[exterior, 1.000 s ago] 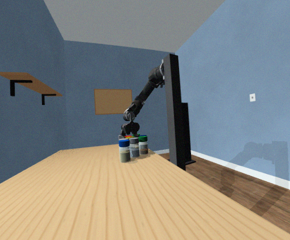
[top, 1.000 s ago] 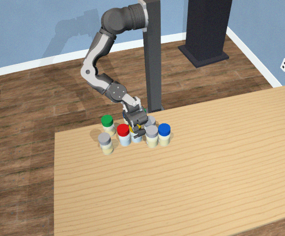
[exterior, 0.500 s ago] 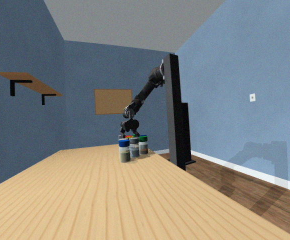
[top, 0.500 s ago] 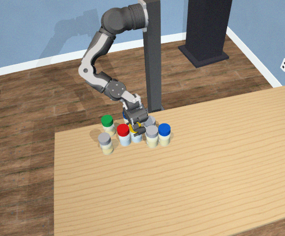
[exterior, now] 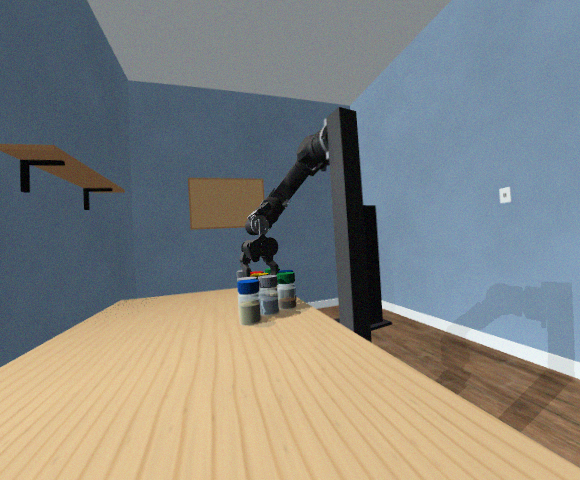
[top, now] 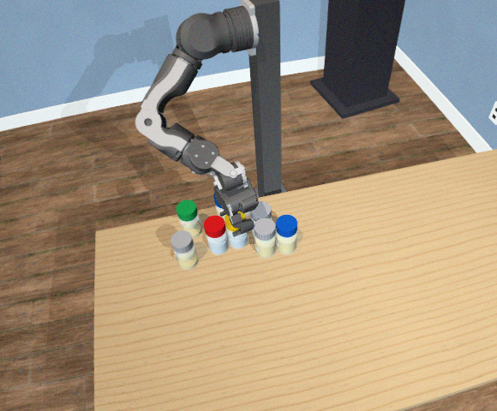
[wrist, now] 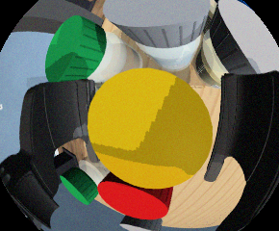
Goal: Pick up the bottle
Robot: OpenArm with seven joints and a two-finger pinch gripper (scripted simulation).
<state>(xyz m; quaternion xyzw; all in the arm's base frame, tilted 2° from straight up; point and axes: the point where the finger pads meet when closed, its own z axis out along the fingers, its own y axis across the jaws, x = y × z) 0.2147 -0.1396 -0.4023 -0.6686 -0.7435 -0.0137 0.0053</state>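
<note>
Right now the yellow-capped bottle is 40 mm below my hand. From my hand the other things lie so: green-capped bottle (110 mm to the right, 90 mm behind, 40 mm below); then grey-capped bottle (150 mm to the right, 40 mm below, 10 mm ahead).
</note>
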